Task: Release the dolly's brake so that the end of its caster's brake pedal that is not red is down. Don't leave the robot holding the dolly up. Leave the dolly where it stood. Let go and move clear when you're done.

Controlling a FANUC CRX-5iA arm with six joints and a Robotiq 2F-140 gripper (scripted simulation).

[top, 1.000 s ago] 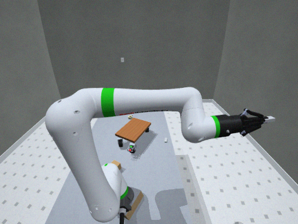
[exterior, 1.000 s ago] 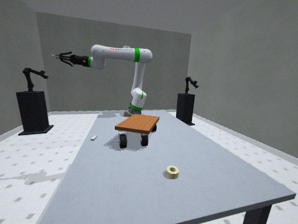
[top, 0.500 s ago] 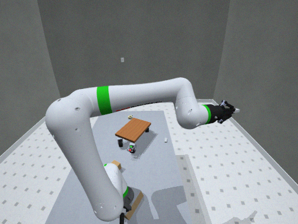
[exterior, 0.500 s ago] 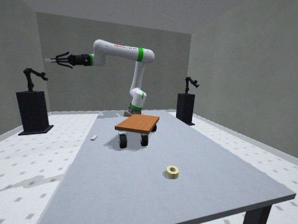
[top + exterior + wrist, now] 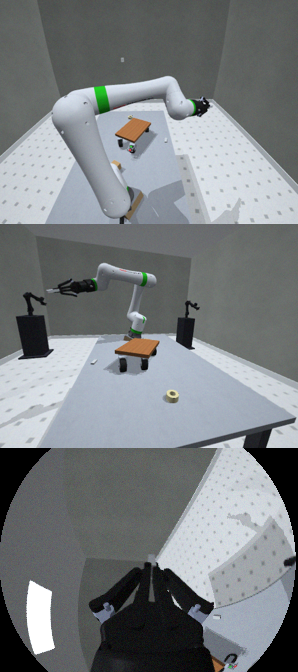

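My gripper is now 50 mm short of the caster brake pedal, 560 mm to the right of it and 370 mm above it. From my hand the other things lie so: yellow tape roll (640 mm ahead, 550 mm to the left, 430 mm below); white block (190 mm ahead, 230 mm to the left, 440 mm below); brown box (70 mm behind, 680 mm to the left, 420 mm below).
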